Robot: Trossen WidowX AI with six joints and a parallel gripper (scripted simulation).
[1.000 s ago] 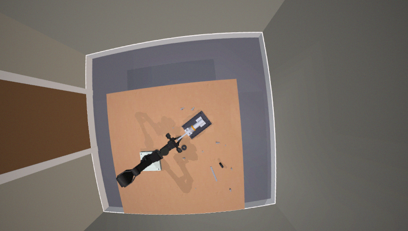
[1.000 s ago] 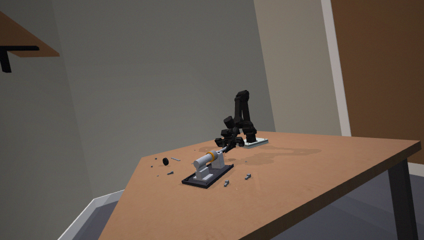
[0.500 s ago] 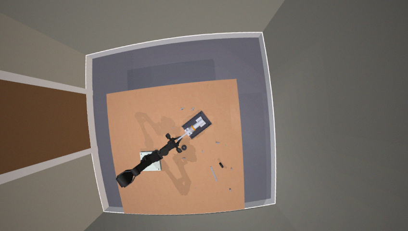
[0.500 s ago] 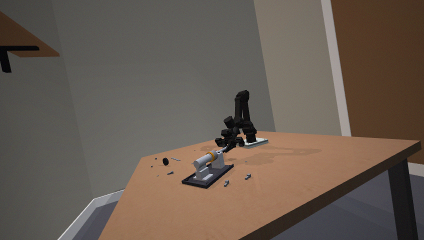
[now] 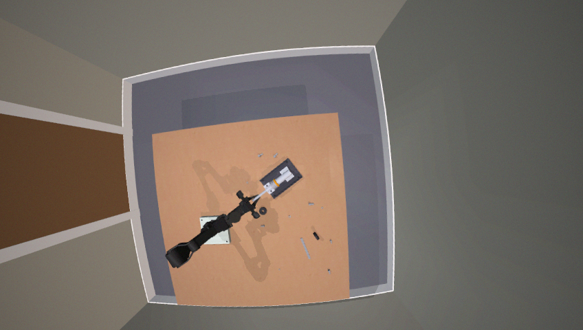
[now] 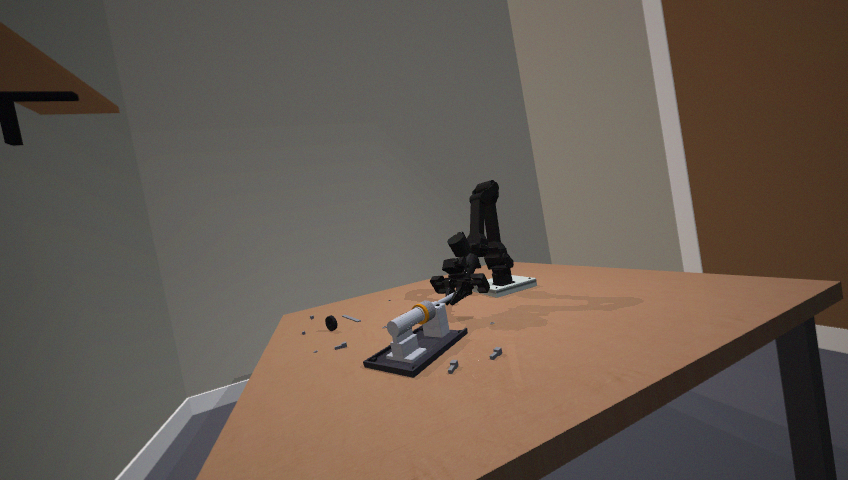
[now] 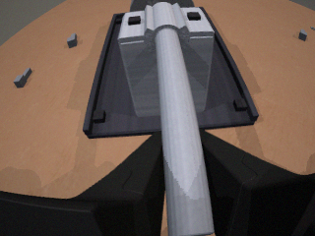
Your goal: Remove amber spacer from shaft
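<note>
Now: the grey steel shaft 50 mm ahead of my gripper tip, 30 mm to the left of it and 20 mm above it. Also, from my gripper tip: black disc: 330 mm ahead, 300 mm to the right, 40 mm below; then amber spacer: 110 mm ahead, 70 mm to the left, 20 mm above; then thin grey strip: 250 mm ahead, 390 mm to the right, 60 mm below.
</note>
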